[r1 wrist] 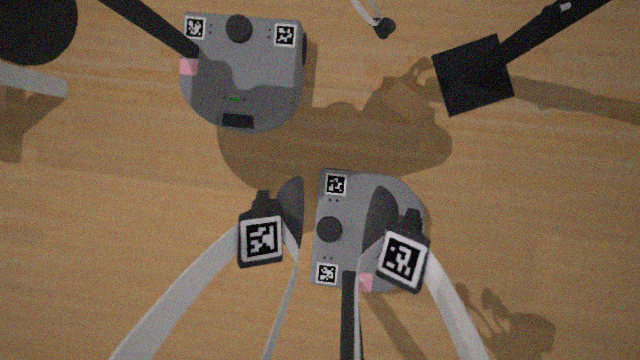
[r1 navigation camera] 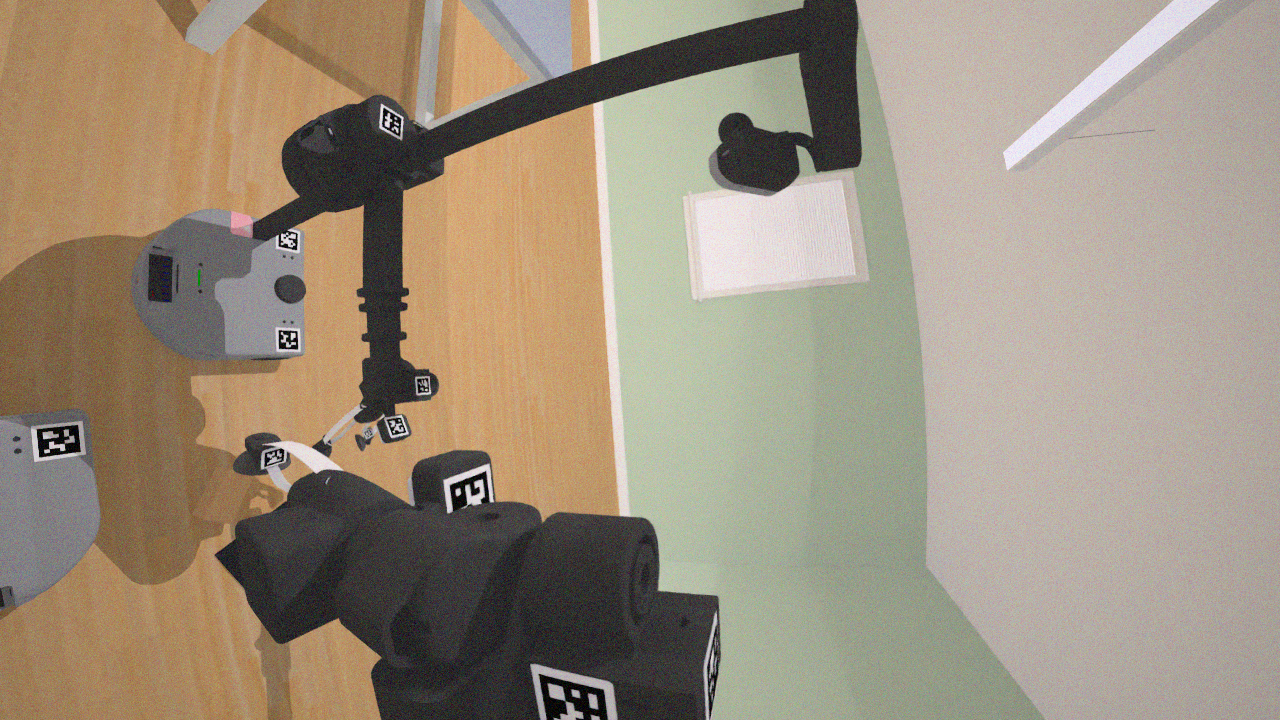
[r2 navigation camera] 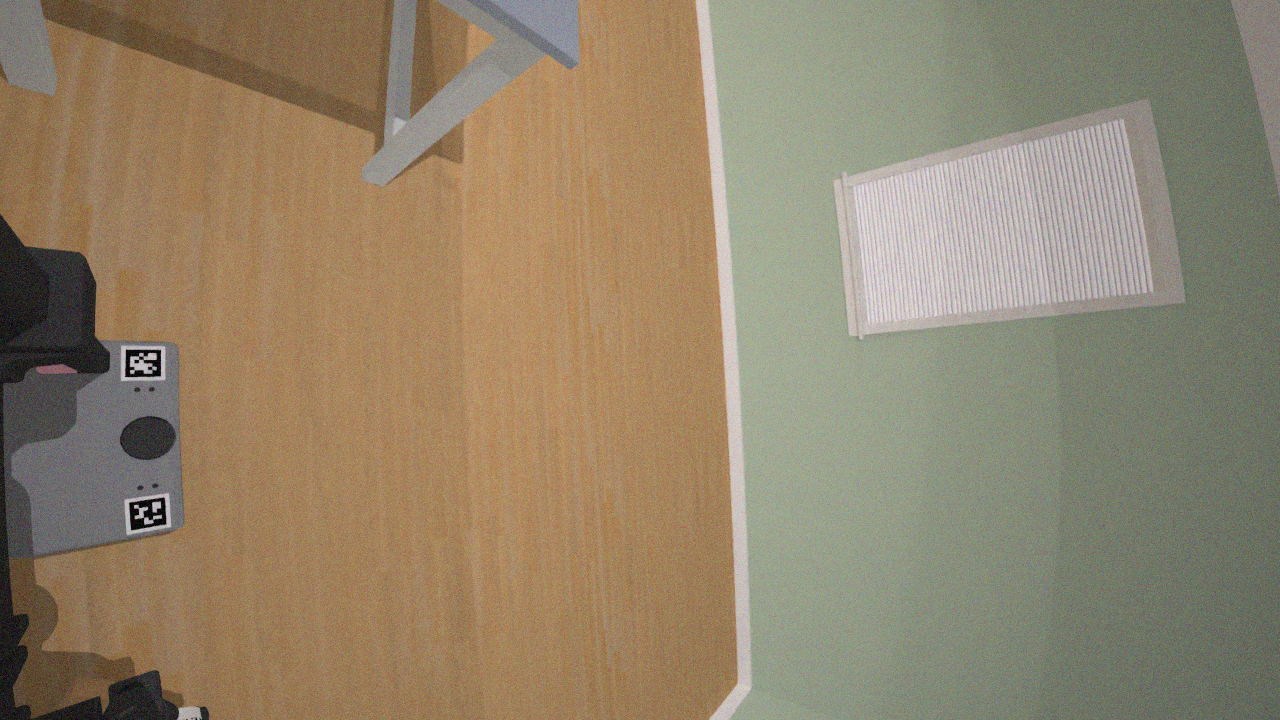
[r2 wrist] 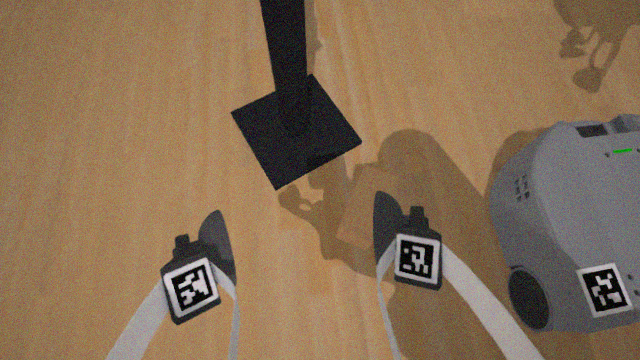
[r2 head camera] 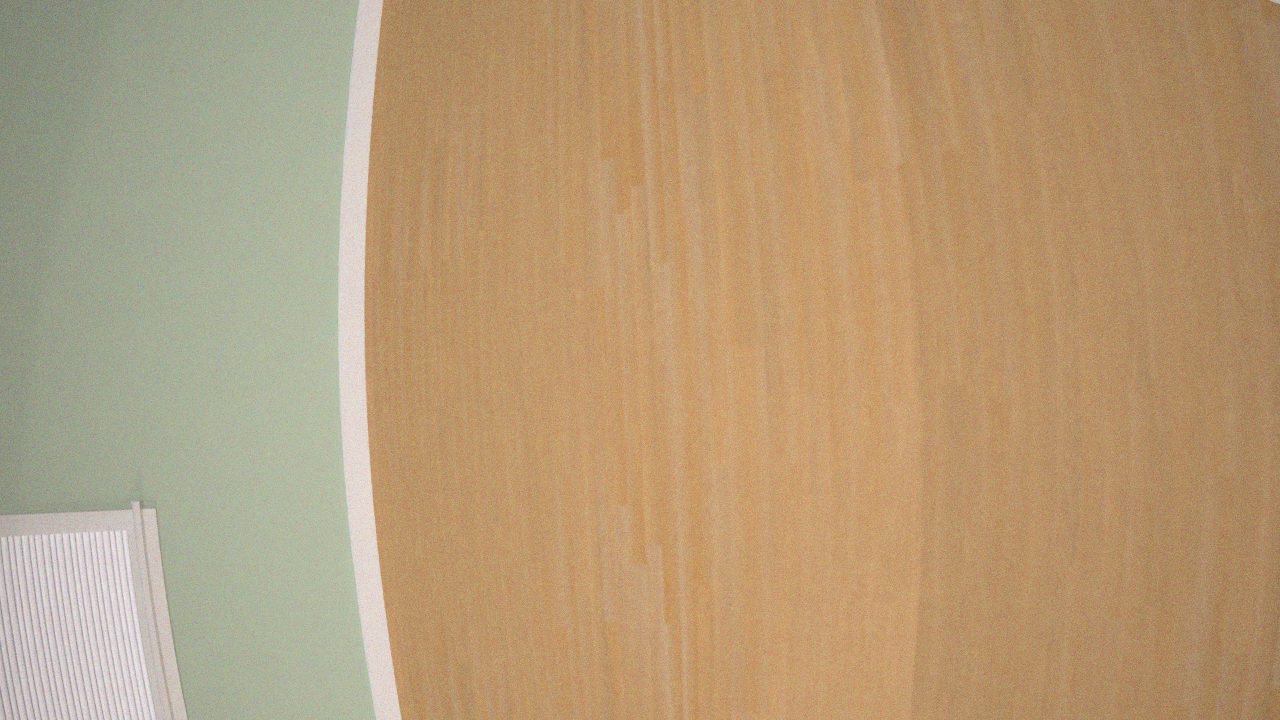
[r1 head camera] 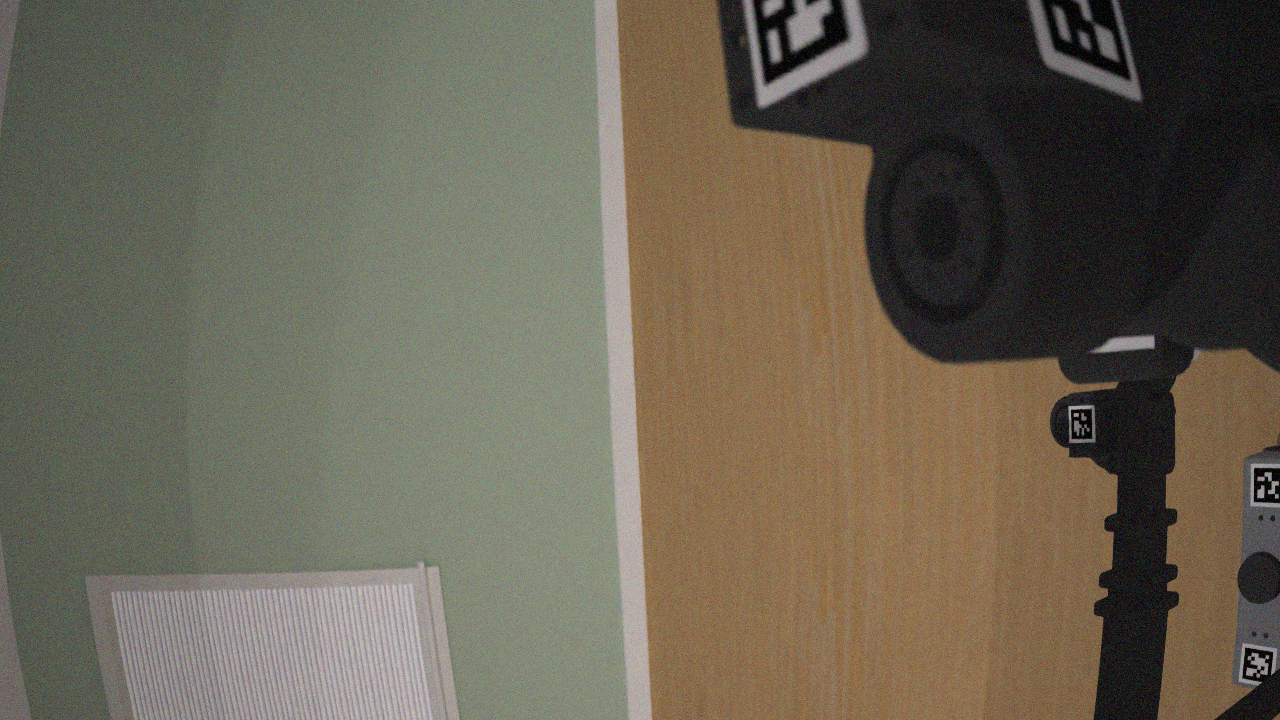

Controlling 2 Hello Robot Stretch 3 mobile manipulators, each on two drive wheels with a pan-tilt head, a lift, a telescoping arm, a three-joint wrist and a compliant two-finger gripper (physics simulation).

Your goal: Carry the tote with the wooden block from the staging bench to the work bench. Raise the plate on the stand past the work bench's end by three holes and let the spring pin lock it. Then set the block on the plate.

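The r1 gripper (r1 wrist: pixel 336 215) is open, its fingers partly apart with nothing between them, high above the floor. One of its fingertips shows in the r1 navigation view. The r2 gripper (r2 wrist: pixel 302 232) is open wide and empty above the floor; in the r2 wrist view, the stand's square black foot (r2 wrist: pixel 295 162) lies beyond its fingertips. In the r1 wrist view, the stand's foot (r1 wrist: pixel 470 82) is at the upper right, its post (r1 wrist: pixel 542 31) running out of frame. The stand's plate, the tote and the wooden block do not show.
A bench (r1 navigation camera: pixel 544 26) (r2 navigation camera: pixel 553 31) with pale legs shows in part at the top of both navigation views; which one I cannot tell. Two grey robot bases (r1 wrist: pixel 272 70) (r1 wrist: pixel 345 207) are near each other. A green wall (r2 head camera: pixel 223 268) with a vent-like panel (r2 navigation camera: pixel 1002 223) borders the floor.
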